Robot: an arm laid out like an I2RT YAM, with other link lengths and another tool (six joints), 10 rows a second.
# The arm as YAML. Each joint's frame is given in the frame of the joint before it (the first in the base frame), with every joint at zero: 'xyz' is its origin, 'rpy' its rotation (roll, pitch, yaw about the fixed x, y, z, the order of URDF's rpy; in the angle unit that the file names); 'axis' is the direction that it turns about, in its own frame. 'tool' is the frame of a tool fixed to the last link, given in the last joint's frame.
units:
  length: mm
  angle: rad
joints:
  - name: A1
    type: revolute
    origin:
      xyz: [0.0, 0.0, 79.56]
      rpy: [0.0, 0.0, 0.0]
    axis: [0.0, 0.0, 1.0]
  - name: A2
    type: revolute
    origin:
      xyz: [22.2, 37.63, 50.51]
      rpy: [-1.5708, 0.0, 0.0]
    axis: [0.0, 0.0, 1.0]
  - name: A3
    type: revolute
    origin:
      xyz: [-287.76, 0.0, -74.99]
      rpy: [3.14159, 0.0, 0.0]
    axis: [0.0, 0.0, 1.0]
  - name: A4
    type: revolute
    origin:
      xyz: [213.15, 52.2, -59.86]
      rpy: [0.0, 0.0, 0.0]
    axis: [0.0, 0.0, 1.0]
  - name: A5
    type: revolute
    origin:
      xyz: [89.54, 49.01, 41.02]
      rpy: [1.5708, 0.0, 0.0]
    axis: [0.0, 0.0, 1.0]
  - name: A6
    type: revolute
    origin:
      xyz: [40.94, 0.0, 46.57]
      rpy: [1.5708, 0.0, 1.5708]
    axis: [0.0, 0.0, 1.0]
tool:
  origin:
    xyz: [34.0, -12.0, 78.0]
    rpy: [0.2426, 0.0, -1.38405]
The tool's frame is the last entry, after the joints.
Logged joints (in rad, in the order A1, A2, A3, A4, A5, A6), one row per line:
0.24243 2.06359 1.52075 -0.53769 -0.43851 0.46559
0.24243 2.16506 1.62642 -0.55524 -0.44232 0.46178
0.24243 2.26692 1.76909 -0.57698 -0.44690 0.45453
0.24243 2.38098 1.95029 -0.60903 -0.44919 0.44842
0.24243 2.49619 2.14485 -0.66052 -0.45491 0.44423
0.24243 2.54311 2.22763 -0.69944 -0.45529 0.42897
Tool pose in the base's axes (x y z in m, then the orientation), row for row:
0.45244 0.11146 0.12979 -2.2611 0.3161 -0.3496
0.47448 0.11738 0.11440 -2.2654 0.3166 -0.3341
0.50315 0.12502 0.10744 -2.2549 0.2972 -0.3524
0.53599 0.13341 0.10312 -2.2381 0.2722 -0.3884
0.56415 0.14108 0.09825 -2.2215 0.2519 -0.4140
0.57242 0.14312 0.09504 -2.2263 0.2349 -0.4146
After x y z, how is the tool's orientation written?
As a rotation vector, in radians.
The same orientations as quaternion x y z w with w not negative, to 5 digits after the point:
-0.89549 0.12519 -0.13846 0.40406
-0.89681 0.12533 -0.13226 0.40315
-0.89457 0.11791 -0.13981 0.40778
-0.89048 0.10830 -0.15453 0.41405
-0.88648 0.10052 -0.16520 0.42043
-0.88784 0.09368 -0.16534 0.41908

